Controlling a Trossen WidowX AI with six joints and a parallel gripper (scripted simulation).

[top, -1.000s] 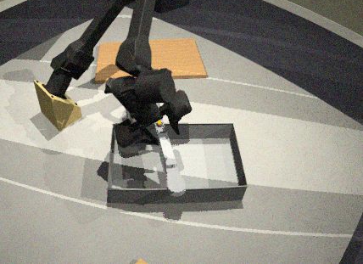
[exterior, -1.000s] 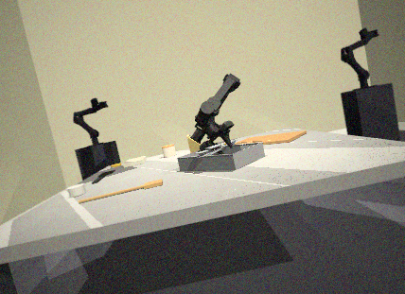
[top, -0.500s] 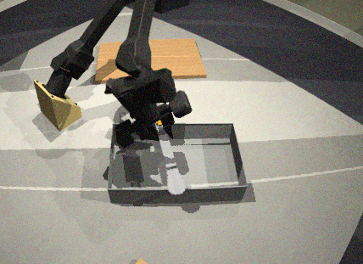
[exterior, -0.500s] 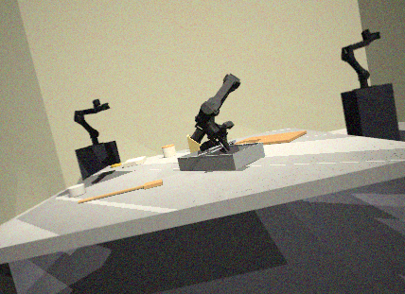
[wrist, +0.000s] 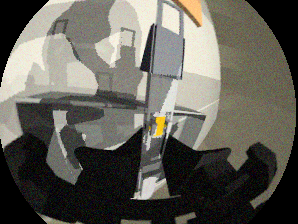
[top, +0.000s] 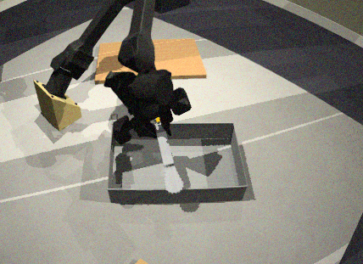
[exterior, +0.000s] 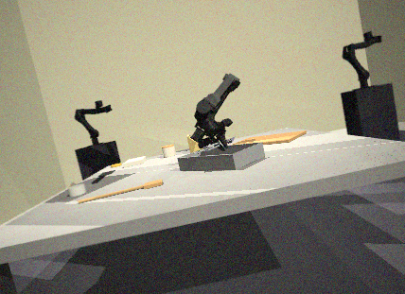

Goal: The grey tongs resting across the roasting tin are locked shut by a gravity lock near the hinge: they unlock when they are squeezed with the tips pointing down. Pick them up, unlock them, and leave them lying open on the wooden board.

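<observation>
My gripper tip is now 6 cm short of the grey roasting tin, 3 cm to the left of it and 2 cm above it. The rest, counted from my gripper tip: wooden board: 34 cm behind, 23 cm to the left, 4 cm below; then cup: 55 cm behind, 36 cm to the right, 1 cm below; then yellow lock: 3 cm behind, 3 cm above.
</observation>
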